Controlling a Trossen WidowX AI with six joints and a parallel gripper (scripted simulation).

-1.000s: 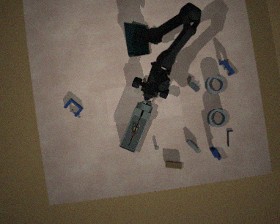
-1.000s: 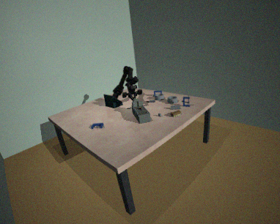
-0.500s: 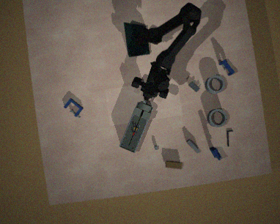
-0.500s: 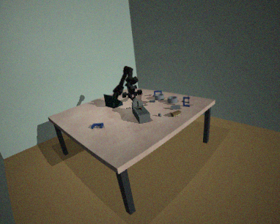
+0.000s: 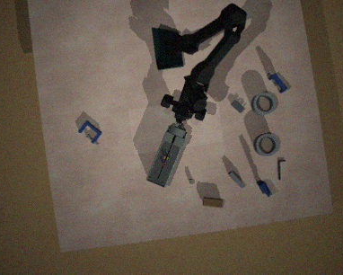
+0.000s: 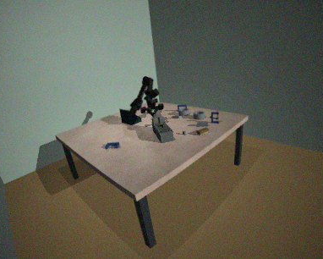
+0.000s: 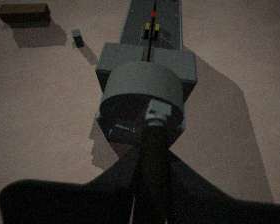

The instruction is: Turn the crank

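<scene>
Now: the red pointer 180 mm ahead of my gripper tip, 90 mm to the right of it and 10 mm below it. Also, from my gripper tip: small grey cube: 270 mm ahead, 80 mm below, 30 mm to the left; grey bar: 290 mm ahead, 230 mm to the left, 80 mm below; dark handle: 20 mm behind, 20 mm above, 10 mm to the left.
</scene>
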